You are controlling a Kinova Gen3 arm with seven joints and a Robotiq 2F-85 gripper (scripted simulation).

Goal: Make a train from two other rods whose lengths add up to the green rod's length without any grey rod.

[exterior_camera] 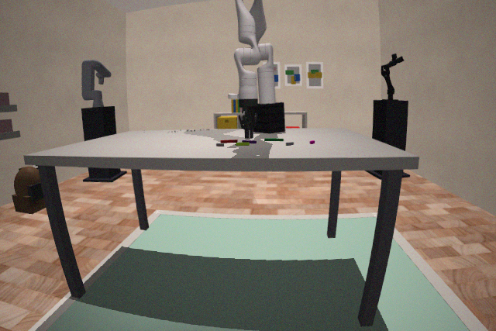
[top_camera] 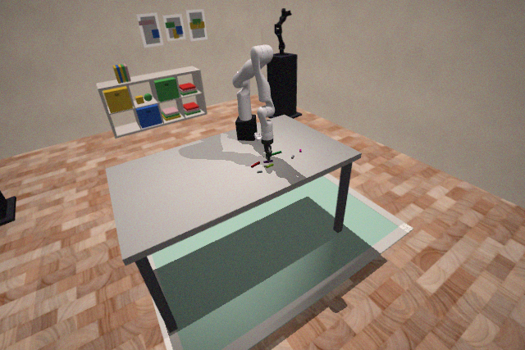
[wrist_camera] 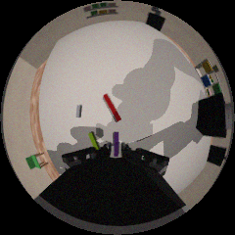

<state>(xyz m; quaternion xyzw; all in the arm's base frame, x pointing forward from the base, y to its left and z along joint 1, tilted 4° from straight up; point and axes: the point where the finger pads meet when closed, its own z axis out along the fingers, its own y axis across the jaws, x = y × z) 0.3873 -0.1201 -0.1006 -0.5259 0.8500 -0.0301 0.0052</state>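
Right now my hand is 30 mm above the purple rod. The rest, counted from my hand: green rod: 110 mm to the left, 40 mm behind, 30 mm below; then lime rod: 50 mm ahead, 30 mm to the right, 30 mm below; then red rod: 80 mm to the right, 30 mm below, 30 mm behind.
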